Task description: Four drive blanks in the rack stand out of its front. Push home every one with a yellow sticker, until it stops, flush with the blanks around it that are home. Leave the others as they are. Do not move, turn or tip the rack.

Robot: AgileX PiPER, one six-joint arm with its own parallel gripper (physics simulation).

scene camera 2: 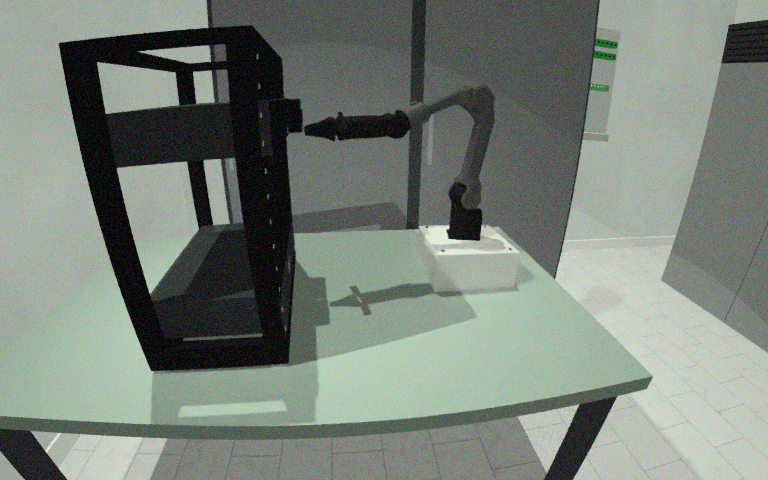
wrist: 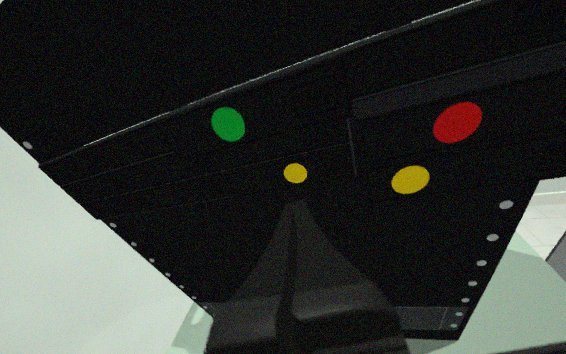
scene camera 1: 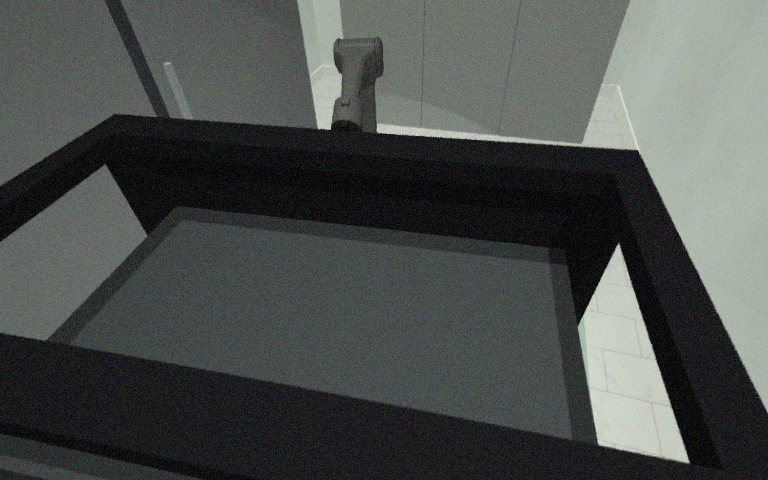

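The black rack (scene camera 1: 481,155) (scene camera 2: 243,186) stands upright on the table; at least one dark blank (scene camera 2: 292,114) stands out of its front. In the wrist view a green sticker (wrist: 228,124) is at upper left, a yellow sticker (wrist: 295,173) in the middle, a second, larger yellow sticker (wrist: 410,179) to the right and a red sticker (wrist: 457,122) above that one. The right-hand blanks show a side edge and stand out; how deep the middle yellow one sits is too dark to tell. My gripper (scene camera 2: 305,130) (wrist: 299,213) is shut and empty, its tips just below the middle yellow sticker in the wrist view, apparently a little off the front.
The green table (scene camera 2: 453,350) bears the rack and the white base block (scene camera 2: 475,271) of the arm. A grey box (scene camera 2: 169,135) sits in the upper rack and another dark box (scene camera 2: 209,316) low in it. Grey cabinets (scene camera 2: 509,67) stand behind.
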